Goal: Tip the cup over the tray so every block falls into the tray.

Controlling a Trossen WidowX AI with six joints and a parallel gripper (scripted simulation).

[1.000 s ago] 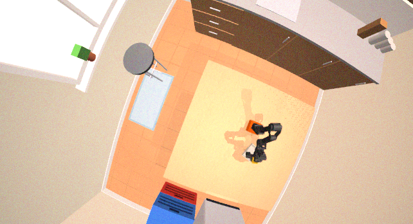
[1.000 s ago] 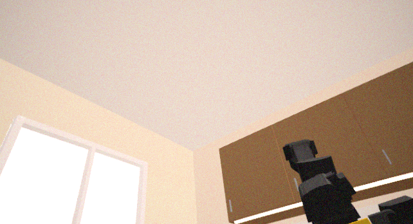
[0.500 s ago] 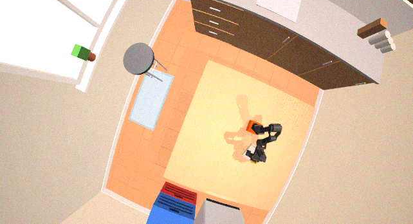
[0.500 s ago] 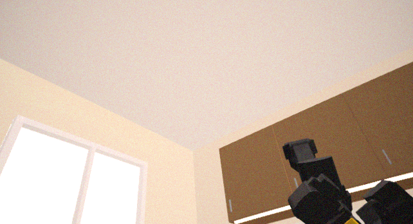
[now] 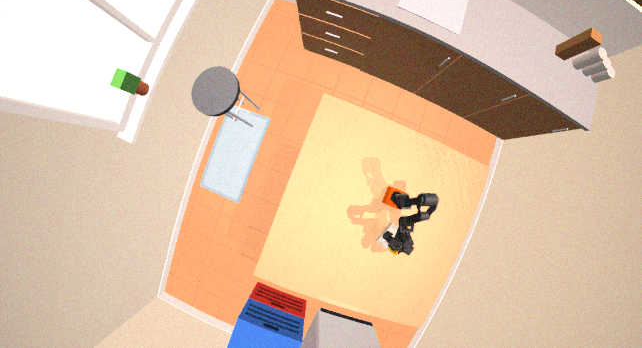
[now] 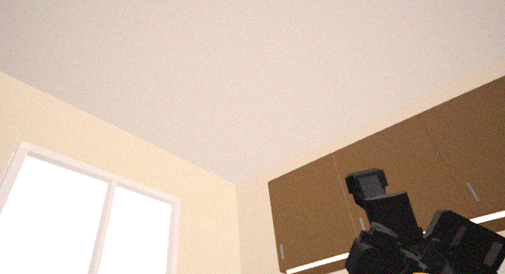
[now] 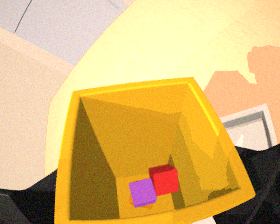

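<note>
My gripper tip is 30 mm past the red block and 20 mm above it. From my gripper tip the other things lie so: yellow square cup 30 mm behind, 10 mm to the left, 10 mm below; white tray 100 mm below, 60 mm behind, 30 mm to the right.
</note>
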